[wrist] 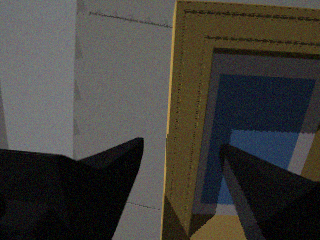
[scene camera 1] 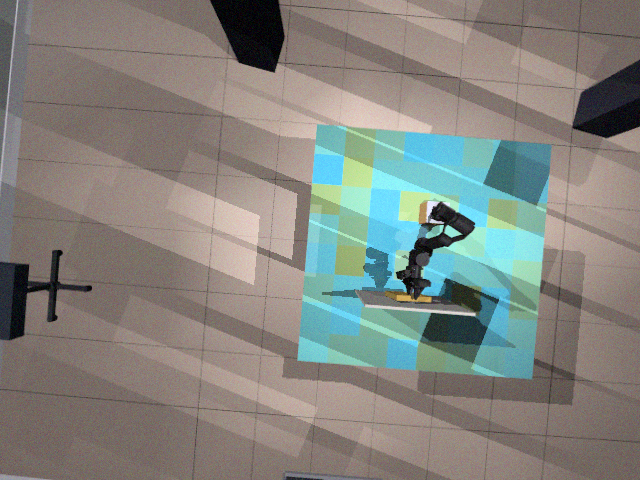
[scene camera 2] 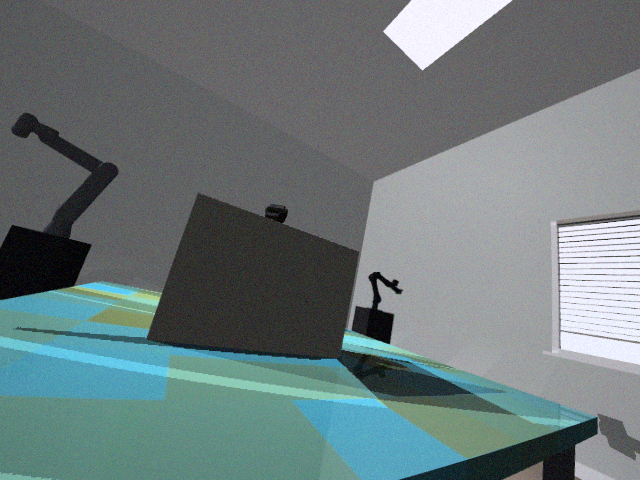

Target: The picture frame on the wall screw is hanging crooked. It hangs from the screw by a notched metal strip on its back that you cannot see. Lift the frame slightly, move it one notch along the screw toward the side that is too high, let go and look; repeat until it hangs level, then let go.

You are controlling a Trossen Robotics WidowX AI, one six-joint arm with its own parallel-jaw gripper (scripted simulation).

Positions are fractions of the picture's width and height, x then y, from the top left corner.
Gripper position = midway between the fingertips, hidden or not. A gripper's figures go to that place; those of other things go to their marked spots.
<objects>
My gripper (wrist: 0.57, 0.61): 11 cm from the lens. A picture frame (wrist: 0.74, 0.33) is 12 cm from the lens. A wall panel (wrist: 0.38, 0.26) is 13 cm from the lens.
</objects>
